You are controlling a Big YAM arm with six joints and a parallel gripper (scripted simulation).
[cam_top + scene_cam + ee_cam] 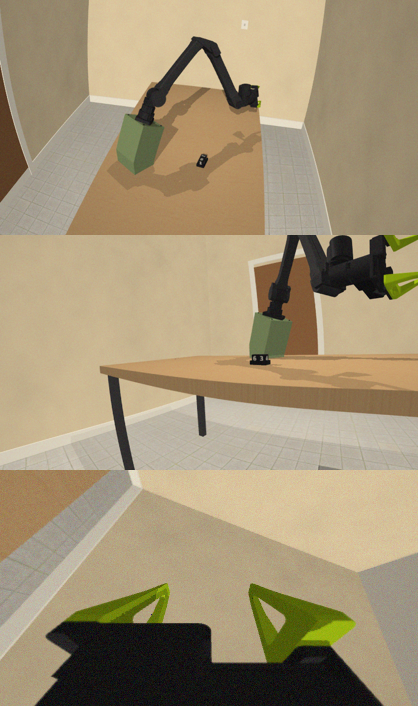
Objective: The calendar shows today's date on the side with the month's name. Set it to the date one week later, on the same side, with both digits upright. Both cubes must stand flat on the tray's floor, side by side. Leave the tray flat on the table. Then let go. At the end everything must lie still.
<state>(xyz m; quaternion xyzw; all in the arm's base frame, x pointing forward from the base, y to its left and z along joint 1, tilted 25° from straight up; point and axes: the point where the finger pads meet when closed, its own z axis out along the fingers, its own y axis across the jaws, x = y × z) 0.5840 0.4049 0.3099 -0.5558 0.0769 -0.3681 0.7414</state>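
The black tray is 47 cm to the right of my hand, 29 cm behind it and 23 cm below it.
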